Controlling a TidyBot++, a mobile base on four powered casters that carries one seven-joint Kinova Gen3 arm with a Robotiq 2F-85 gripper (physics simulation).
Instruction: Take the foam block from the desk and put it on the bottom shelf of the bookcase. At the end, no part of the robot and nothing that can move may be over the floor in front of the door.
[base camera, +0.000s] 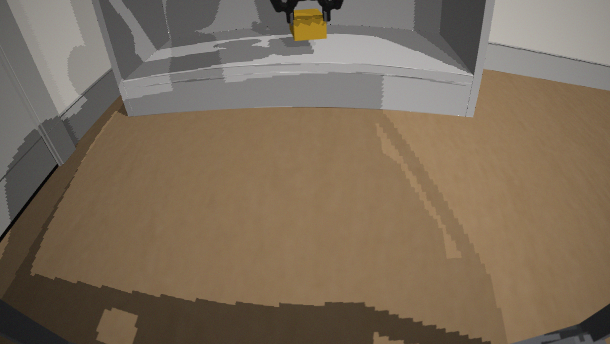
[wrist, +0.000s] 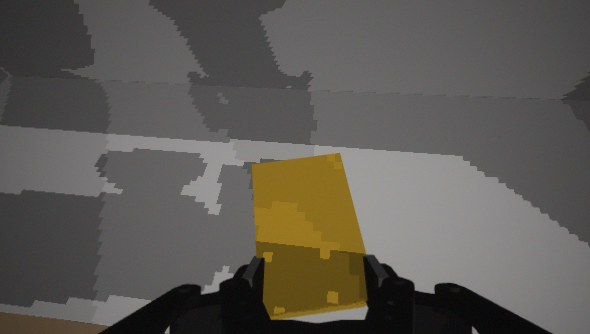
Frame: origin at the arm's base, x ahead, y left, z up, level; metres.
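Seen in the pictures: gripper, fingertip midpoint: (base camera: 308, 22) (wrist: 313, 272).
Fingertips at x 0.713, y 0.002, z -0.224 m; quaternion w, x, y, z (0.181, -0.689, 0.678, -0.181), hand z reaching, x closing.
Observation:
A point is followed by its place in that frame.
The yellow foam block (base camera: 310, 29) @[x 0.694, y 0.000, z -0.234 m] (wrist: 305, 215) @[x 0.743, y 0.006, z -0.212 m] is held between the two black fingers of my gripper (base camera: 309, 16) @[x 0.713, y 0.002, z -0.224 m] (wrist: 313, 272) @[x 0.713, y 0.002, z -0.224 m], which is shut on it. In the base camera view the block is at the top middle, in front of the back of the bookcase's lowest opening. The bottom shelf (base camera: 350, 52) @[x 0.720, y -0.077, z -0.297 m] (wrist: 425, 215) @[x 0.775, y -0.099, z -0.296 m] is a pale grey board. In the wrist view the shelf shows behind and beside the block. The block appears to be above the shelf; the gap between them is hard to judge. The desk does not show in either view.
The bookcase (base camera: 300, 92) @[x 0.672, y 0.025, z -0.363 m] has upright side panels at left and right, and a front plinth down to the brown floor (base camera: 250, 200) @[x 0.432, y 0.096, z -0.397 m] (wrist: 40, 324) @[x 0.687, y 0.304, z -0.397 m]. A grey door-like panel (base camera: 25, 150) @[x 0.487, y 0.596, z -0.304 m] stands at the left. White walls with grey skirting (base camera: 545, 60) @[x 0.886, y -0.740, z -0.332 m] flank the bookcase.

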